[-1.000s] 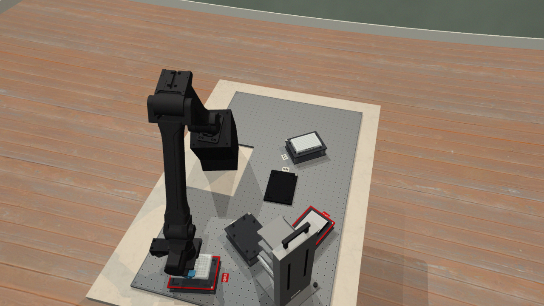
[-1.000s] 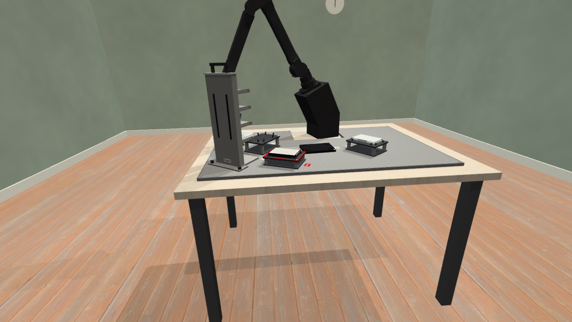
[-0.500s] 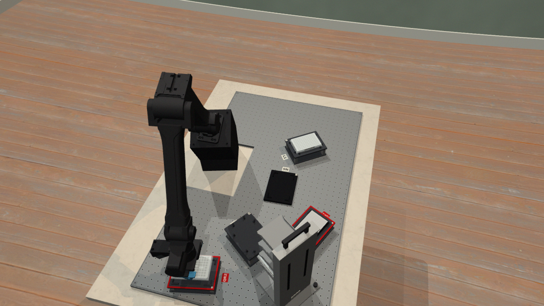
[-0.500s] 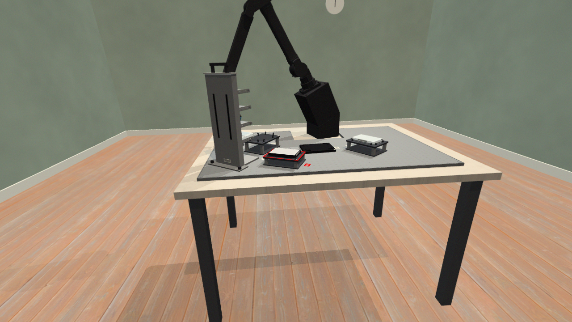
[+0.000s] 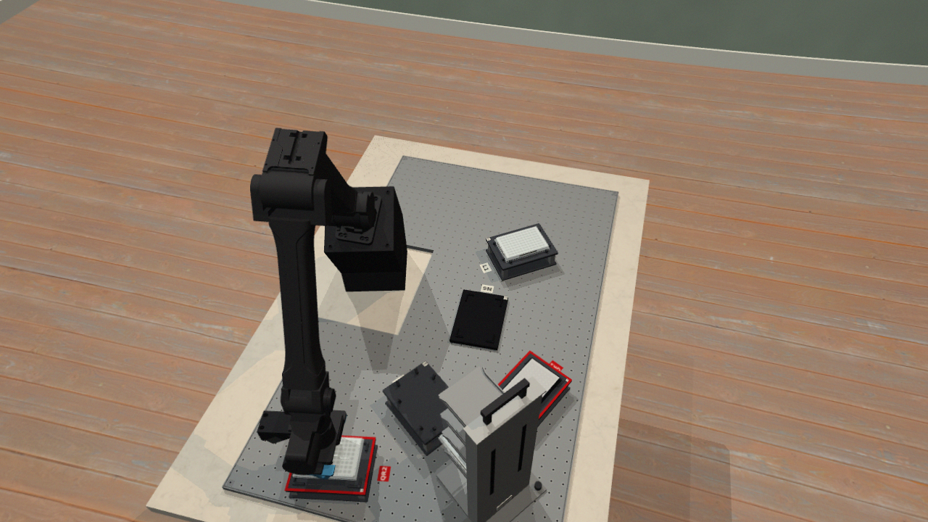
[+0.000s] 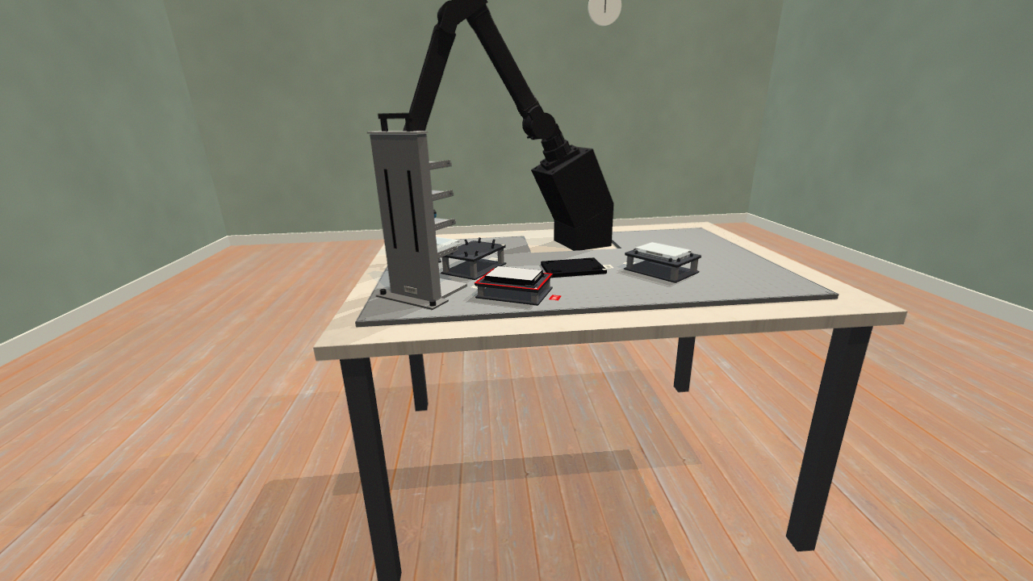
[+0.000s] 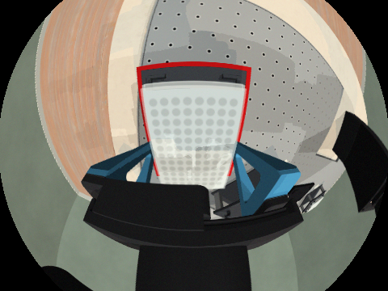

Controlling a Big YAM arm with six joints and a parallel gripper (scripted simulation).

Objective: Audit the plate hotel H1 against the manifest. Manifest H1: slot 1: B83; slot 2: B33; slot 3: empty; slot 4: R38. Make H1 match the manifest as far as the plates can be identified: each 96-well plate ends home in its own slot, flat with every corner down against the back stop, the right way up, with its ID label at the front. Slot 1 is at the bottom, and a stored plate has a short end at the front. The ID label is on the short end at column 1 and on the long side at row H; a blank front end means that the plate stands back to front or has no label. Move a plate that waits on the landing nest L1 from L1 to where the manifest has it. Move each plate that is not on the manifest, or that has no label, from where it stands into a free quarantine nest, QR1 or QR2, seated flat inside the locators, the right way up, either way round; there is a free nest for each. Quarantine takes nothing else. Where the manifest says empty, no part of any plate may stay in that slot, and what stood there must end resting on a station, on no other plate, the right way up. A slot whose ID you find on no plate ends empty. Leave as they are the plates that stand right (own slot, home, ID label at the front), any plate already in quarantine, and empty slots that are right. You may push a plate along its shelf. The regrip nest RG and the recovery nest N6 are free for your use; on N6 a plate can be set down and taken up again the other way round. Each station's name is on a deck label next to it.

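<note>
Right now my hand is 40 mm above the red-edged quarantine nest QR2. The rest, counted from my hand: plate hotel H1: 350 mm ahead, 10 mm to the right, 120 mm above; then H1 deck label: 320 mm ahead, 150 mm to the left, 80 mm below; then regrip nest RG: 170 mm ahead, 160 mm to the left, 20 mm below.
</note>
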